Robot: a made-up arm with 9 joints. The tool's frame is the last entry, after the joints. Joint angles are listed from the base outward.
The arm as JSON. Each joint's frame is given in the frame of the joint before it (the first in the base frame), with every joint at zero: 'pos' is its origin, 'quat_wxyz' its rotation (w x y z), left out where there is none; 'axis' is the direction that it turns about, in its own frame. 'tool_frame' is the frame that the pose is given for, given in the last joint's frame.
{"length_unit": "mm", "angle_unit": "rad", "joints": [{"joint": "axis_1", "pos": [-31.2, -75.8, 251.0], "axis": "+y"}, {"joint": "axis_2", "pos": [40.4, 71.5, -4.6], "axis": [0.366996, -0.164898, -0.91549]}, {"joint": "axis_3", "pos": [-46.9, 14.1, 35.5], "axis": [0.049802, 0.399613, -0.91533]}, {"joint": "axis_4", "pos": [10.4, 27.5, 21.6], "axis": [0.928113, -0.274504, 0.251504]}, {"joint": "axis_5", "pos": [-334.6, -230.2, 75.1], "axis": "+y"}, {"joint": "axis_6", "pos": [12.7, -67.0, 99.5], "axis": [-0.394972, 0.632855, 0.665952]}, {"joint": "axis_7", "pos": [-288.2, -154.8, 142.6], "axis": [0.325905, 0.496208, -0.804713]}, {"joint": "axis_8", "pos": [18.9, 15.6, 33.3], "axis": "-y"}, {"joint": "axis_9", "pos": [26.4, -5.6, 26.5], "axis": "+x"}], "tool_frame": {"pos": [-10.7, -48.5, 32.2]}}
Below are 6 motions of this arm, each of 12 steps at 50 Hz.
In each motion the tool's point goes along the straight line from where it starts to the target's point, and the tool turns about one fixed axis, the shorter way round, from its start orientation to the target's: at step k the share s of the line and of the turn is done. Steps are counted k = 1, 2, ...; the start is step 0. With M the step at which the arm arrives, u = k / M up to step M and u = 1 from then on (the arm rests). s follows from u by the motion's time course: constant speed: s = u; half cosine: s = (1 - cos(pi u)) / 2; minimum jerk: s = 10 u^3 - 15 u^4 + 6 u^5.
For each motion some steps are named. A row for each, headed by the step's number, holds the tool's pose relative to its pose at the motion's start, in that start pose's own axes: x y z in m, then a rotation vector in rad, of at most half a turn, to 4 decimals.
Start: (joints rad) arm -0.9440 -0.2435 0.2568 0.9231 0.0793 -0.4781 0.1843 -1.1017 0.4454
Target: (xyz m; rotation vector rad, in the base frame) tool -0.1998 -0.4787 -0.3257 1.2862 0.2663 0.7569
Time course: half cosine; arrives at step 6
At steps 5, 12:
5: 0.0172 -0.0179 -0.0373 0.0430 -0.0020 0.0274
12: 0.0185 -0.0192 -0.0400 0.0461 -0.0021 0.0294

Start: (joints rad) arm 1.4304 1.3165 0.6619 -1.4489 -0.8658 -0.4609 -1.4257 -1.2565 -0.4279
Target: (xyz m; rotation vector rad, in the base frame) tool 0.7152 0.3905 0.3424 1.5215 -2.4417 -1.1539
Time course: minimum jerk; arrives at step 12
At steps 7, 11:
7: -0.0461 0.0937 -0.0600 -0.0765 -0.1024 -0.1126
11: -0.0701 0.1427 -0.0914 -0.1165 -0.1559 -0.1715

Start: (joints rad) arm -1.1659 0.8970 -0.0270 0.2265 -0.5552 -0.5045 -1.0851 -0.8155 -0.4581
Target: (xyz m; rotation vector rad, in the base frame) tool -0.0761 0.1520 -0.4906 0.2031 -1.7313 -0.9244
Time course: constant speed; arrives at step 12
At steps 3, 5, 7, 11, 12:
3: 0.0053 -0.0024 -0.0568 0.1165 -0.0078 0.0096
5: 0.0089 -0.0040 -0.0946 0.1942 -0.0130 0.0160
7: 0.0124 -0.0056 -0.1325 0.2719 -0.0182 0.0224
11: 0.0196 -0.0088 -0.2082 0.4273 -0.0286 0.0352
12: 0.0213 -0.0096 -0.2271 0.4662 -0.0312 0.0385

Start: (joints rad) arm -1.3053 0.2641 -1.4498 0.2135 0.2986 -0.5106 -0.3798 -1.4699 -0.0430
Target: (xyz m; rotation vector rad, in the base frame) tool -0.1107 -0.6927 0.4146 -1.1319 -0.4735 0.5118
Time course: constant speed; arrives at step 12
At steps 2, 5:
2: 0.0099 -0.0093 0.0011 0.0018 0.0147 0.0282
5: 0.0248 -0.0232 0.0027 0.0045 0.0368 0.0705

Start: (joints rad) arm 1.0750 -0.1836 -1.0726 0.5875 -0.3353 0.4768 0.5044 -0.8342 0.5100
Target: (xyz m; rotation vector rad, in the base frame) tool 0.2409 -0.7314 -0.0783 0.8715 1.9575 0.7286
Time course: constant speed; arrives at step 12
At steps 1, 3, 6, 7, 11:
1: -0.0045 0.0014 -0.0011 0.0159 -0.0063 -0.0044
3: -0.0135 0.0042 -0.0032 0.0476 -0.0188 -0.0131
6: -0.0270 0.0084 -0.0063 0.0952 -0.0376 -0.0263
7: -0.0315 0.0098 -0.0074 0.1111 -0.0439 -0.0306
11: -0.0494 0.0154 -0.0116 0.1745 -0.0690 -0.0481

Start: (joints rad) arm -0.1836 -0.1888 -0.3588 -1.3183 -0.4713 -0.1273 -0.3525 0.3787 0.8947
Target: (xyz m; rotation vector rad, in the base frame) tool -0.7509 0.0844 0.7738 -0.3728 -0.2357 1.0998
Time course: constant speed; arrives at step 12
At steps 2, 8, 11, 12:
2: 0.0116 -0.0232 0.0062 0.0518 0.0205 -0.0002
8: 0.0466 -0.0927 0.0250 0.2074 0.0818 -0.0010
11: 0.0640 -0.1275 0.0343 0.2852 0.1125 -0.0014
12: 0.0699 -0.1391 0.0374 0.3111 0.1228 -0.0015

